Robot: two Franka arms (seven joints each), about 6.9 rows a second.
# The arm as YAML. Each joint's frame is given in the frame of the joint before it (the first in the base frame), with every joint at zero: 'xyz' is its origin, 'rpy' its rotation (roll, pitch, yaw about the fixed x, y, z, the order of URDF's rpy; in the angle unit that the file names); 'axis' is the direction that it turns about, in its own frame. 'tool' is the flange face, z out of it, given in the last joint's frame.
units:
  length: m
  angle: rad
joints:
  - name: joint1
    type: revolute
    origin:
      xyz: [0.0, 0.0, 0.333]
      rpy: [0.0, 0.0, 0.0]
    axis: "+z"
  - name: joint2
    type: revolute
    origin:
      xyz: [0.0, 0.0, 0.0]
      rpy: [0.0, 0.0, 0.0]
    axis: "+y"
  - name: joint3
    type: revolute
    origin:
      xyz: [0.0, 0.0, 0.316]
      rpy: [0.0, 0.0, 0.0]
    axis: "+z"
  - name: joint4
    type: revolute
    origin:
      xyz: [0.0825, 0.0, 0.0]
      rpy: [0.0, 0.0, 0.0]
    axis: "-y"
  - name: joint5
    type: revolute
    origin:
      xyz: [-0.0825, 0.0, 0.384]
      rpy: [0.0, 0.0, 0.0]
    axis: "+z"
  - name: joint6
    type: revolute
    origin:
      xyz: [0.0, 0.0, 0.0]
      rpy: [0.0, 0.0, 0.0]
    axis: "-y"
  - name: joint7
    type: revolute
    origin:
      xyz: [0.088, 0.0, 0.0]
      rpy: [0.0, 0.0, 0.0]
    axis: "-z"
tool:
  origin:
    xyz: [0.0, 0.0, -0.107]
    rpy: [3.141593, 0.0, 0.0]
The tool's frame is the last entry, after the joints.
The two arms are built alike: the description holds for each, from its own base.
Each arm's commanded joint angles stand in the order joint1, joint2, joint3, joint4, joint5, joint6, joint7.
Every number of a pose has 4 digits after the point. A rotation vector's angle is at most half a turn.
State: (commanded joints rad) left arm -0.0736 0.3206 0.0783 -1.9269 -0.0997 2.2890 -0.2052; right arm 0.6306 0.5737 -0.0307 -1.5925 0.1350 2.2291 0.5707
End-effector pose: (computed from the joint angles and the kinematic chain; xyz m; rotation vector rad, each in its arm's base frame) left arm 0.6214 -0.0017 0.3281 3.0572 0.4143 0.0581; right arm 0.5735 0.4009 0.3056 -3.0284 0.0676 -0.0024
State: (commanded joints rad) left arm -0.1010 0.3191 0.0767 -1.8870 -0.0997 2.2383 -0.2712; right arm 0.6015 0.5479 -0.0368 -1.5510 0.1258 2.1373 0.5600
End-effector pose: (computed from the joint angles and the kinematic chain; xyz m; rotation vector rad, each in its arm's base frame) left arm 0.6266 -0.0208 0.3422 3.0463 0.4652 0.0388; right arm 0.5868 0.3826 0.3344 -3.0448 0.0838 0.0215
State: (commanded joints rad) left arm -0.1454 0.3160 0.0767 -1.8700 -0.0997 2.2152 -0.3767; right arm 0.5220 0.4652 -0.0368 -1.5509 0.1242 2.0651 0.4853
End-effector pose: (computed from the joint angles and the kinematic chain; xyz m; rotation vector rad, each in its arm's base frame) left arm 0.6271 -0.0492 0.3497 3.0288 0.5552 0.0267; right arm 0.6064 0.3311 0.3853 -3.0340 0.0790 0.0004
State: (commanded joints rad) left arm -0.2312 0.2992 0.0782 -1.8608 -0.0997 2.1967 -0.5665; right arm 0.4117 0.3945 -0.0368 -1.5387 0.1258 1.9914 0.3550
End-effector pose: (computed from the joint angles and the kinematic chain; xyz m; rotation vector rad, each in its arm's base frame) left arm 0.6207 -0.1021 0.3627 2.9897 0.7103 0.0229; right arm 0.6288 0.2594 0.4328 -3.0248 0.0377 -0.0276
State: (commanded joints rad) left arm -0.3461 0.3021 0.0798 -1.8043 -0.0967 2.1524 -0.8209; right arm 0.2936 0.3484 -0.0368 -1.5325 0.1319 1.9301 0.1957
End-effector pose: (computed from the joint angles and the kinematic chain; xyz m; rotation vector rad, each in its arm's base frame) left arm 0.6135 -0.1751 0.3829 2.9293 0.9088 0.0158; right arm 0.6445 0.1819 0.4613 -3.0209 -0.0306 -0.0349
